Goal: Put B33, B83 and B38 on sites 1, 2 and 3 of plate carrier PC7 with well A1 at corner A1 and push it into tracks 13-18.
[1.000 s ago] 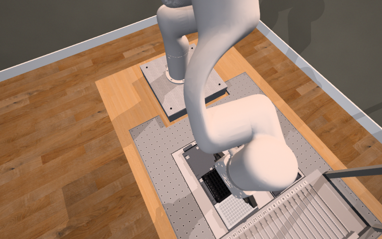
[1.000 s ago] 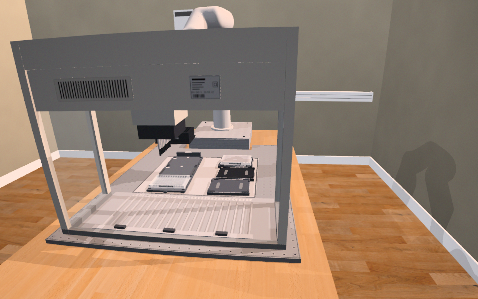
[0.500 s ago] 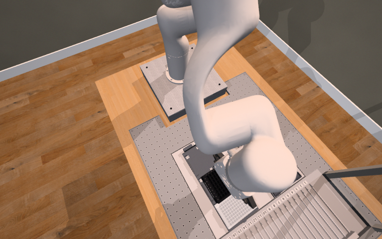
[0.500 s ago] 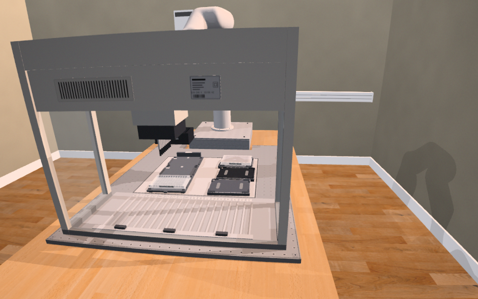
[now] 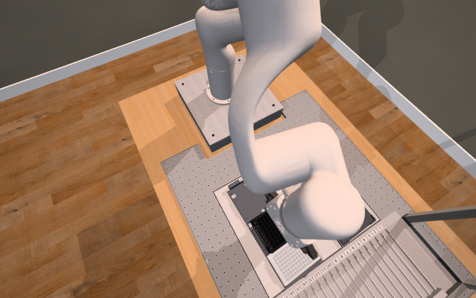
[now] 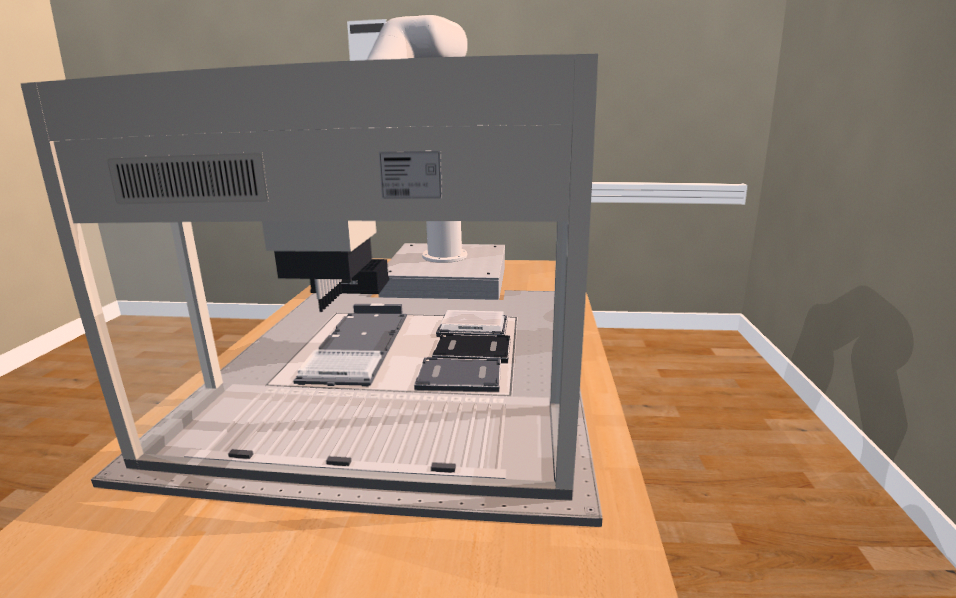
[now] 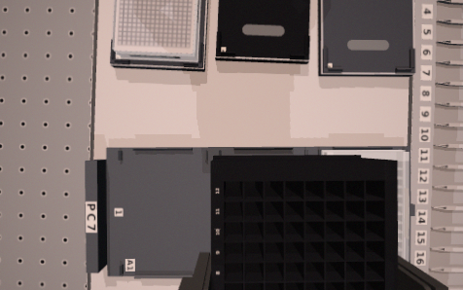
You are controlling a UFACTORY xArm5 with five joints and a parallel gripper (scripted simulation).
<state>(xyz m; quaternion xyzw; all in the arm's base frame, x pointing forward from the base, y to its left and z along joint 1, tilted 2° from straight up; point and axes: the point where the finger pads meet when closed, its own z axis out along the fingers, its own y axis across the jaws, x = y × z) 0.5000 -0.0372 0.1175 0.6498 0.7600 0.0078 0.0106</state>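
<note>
The plate carrier PC7 lies 1 cm behind my hand and 14 cm below it. Also, from my hand: black deep-well block B83: 1 cm below; plate nest S3: 8 cm ahead, 23 cm to the left, 16 cm below; plate nest S2: 3 cm behind, 23 cm to the left, 16 cm below.
</note>
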